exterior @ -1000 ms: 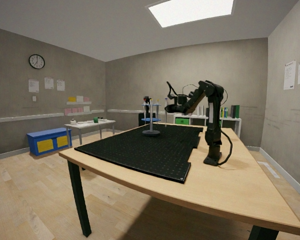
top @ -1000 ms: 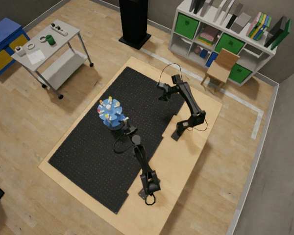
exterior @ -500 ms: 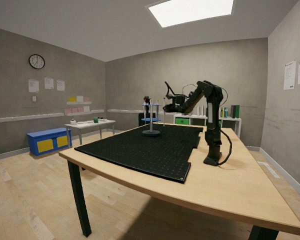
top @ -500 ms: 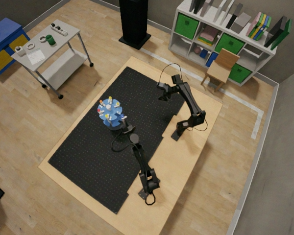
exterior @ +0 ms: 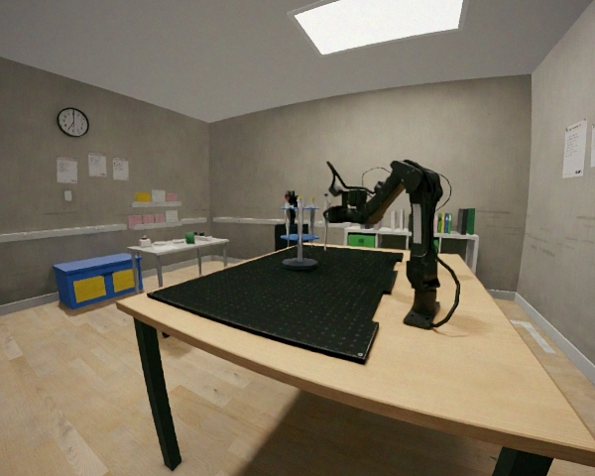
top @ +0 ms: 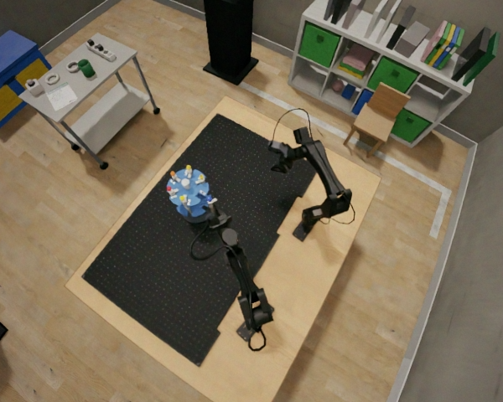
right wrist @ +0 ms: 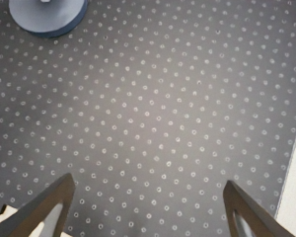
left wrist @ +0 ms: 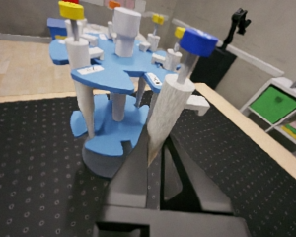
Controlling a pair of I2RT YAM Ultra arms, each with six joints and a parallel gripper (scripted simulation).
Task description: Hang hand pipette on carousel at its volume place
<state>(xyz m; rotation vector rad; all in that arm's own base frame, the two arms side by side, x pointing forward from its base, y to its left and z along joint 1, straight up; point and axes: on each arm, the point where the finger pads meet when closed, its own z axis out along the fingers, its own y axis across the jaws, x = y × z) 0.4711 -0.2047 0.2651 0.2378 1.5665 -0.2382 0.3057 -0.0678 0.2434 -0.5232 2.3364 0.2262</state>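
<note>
My left gripper is now 1 cm to the left of the white hand pipette and 3 cm above it.
</note>
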